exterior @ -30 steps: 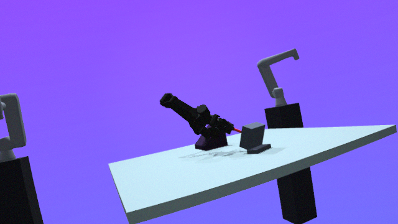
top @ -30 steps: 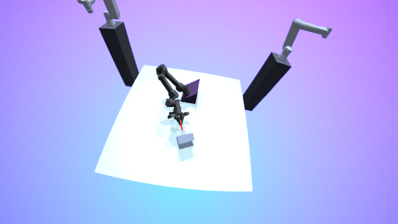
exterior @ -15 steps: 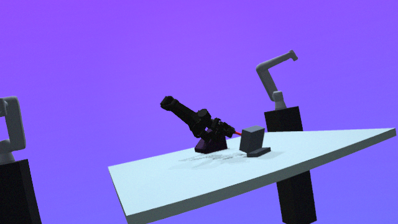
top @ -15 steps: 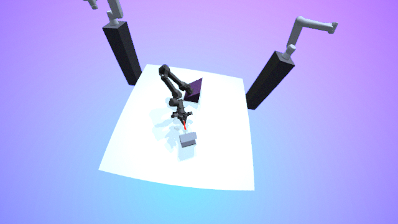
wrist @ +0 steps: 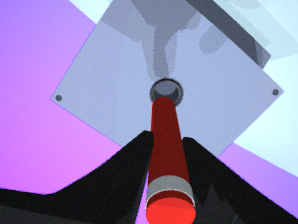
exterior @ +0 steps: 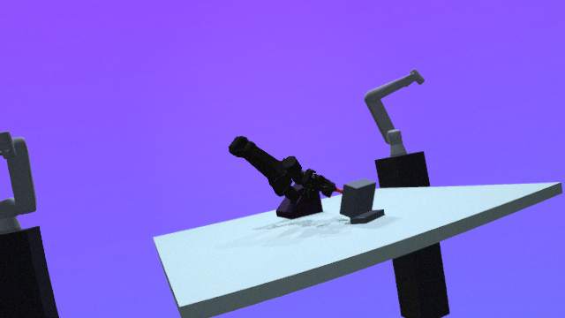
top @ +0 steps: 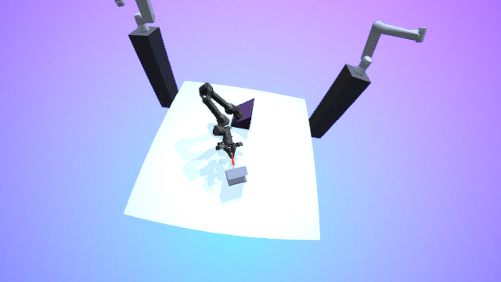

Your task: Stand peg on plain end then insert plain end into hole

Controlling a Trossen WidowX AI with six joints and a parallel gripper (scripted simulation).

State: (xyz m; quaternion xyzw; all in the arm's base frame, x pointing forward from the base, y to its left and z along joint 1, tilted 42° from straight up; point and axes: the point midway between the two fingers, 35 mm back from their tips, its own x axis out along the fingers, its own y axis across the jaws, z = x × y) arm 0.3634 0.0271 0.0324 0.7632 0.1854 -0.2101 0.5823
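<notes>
The grey sloped panel lies 8 cm ahead of my gripper tip, 4 cm to the left of it and 4 cm below it. The rest, counted from my gripper tip: low foot 10 cm ahead, 5 cm to the left, 11 cm below; red peg 1 cm behind, 1 cm to the right, 1 cm above.
</notes>
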